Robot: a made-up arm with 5 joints.
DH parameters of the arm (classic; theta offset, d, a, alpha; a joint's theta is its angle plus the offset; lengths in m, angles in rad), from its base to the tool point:
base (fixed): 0 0.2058 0.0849 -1.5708
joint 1: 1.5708 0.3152 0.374 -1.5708
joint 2: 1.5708 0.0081 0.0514 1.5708
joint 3: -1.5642 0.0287 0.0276 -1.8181
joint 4: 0 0.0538 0.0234 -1.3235
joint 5: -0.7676 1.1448 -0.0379 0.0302
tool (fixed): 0.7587 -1.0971 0 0
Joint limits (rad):
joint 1: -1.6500..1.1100
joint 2: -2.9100..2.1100
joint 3: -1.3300..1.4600
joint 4: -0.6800..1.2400
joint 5: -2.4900..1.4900
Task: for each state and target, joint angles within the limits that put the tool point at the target. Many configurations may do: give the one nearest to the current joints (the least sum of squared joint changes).
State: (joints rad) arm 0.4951 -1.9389 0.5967 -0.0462 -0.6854
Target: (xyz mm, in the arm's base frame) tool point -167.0 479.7 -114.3
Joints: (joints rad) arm 0.7249 -2.8298 0.9581 -0.6800 -1.1176
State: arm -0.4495 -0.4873 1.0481 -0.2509 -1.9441
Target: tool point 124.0 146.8 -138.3
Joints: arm -0.2053 -0.0318 1.1696 0.0265 -1.9546
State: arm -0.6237 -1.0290 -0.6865 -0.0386 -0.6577
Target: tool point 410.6 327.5 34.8
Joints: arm -0.8872 -0.9283 -0.9307 -0.5208 -0.8015
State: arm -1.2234 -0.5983 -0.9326 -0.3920 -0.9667
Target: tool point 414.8 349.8 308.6
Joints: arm -1.6500 -1.2492 -1.3300 -0.6649 -1.5021
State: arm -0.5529 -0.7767 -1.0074 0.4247 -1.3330
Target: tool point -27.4 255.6 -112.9
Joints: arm 0.4434 -0.6318 -1.0672 0.7548 -1.2794
